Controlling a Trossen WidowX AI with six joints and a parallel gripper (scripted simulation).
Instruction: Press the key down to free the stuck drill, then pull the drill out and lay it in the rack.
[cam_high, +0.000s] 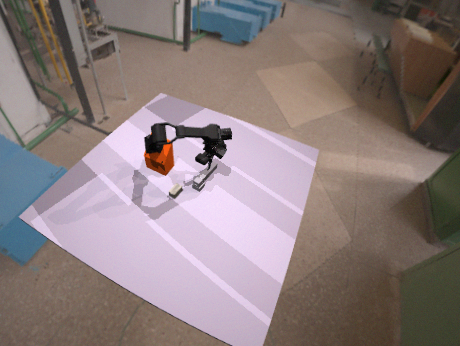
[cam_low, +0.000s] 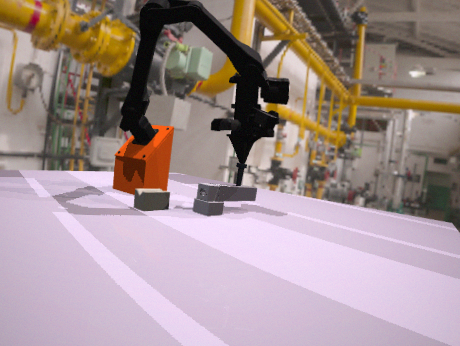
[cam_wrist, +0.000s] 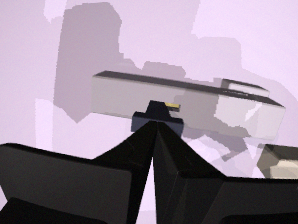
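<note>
Right now my gripper tip is 30 mm above the dark key. Round my gripper tip: drill 70 mm below, 60 mm to the right, 10 mm behind; then grey-tan box 190 mm to the right, 100 mm below, 100 mm behind.
</note>
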